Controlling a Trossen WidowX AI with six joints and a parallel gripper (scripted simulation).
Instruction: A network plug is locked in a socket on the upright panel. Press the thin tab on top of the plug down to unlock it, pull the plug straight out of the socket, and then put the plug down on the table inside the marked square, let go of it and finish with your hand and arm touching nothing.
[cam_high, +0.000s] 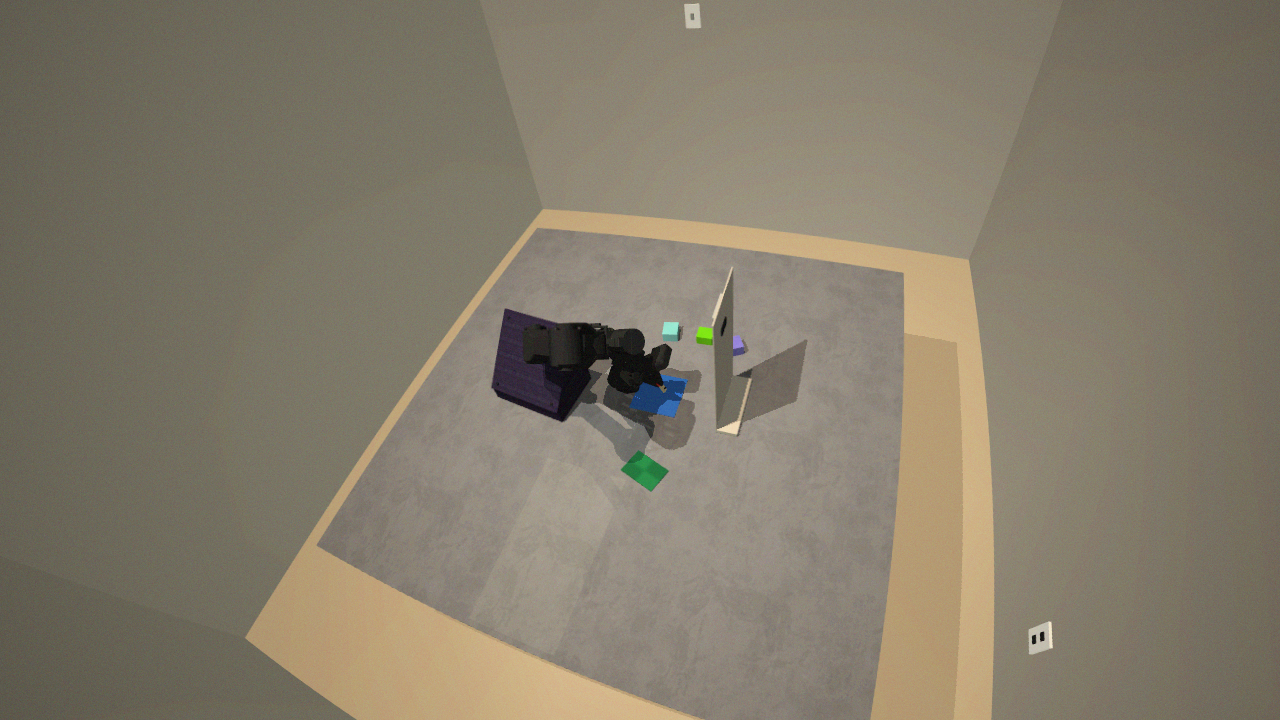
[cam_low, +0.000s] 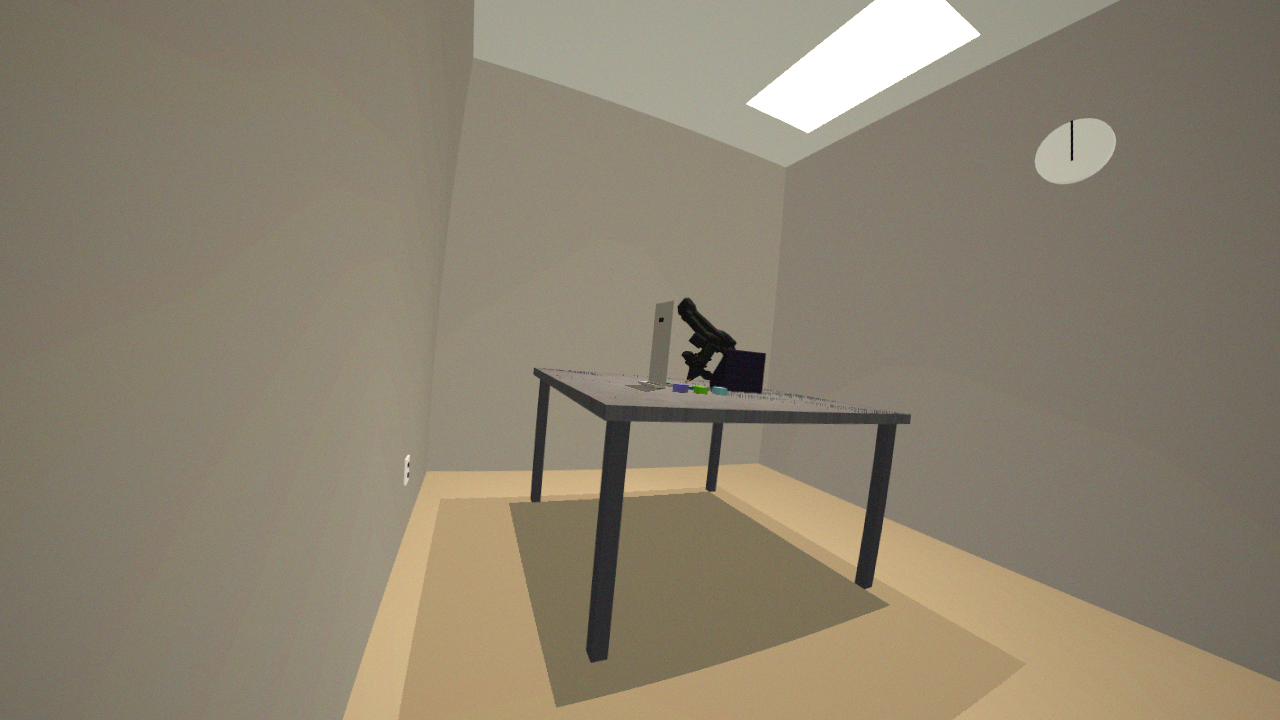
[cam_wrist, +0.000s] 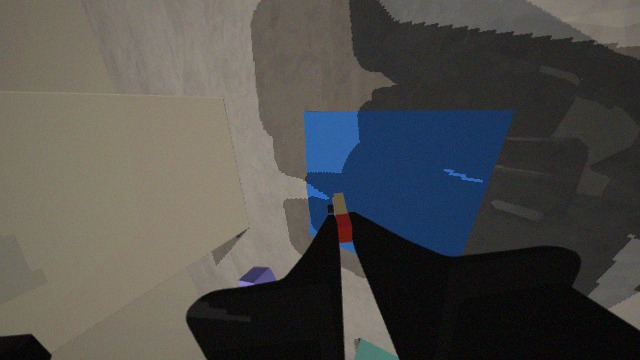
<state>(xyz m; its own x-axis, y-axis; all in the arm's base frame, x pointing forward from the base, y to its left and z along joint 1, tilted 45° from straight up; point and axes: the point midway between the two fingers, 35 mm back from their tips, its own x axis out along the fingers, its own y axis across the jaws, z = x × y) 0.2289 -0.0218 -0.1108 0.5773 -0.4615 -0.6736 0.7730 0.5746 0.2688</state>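
Right now my gripper tip is 40 mm above the blue marked square and 10 mm past it. The rest, counted from my gripper tip: cyan cube 190 mm to the left, 70 mm behind, 20 mm below; lime cube 210 mm to the left, 30 mm ahead, 20 mm below; network plug right at my gripper tip.
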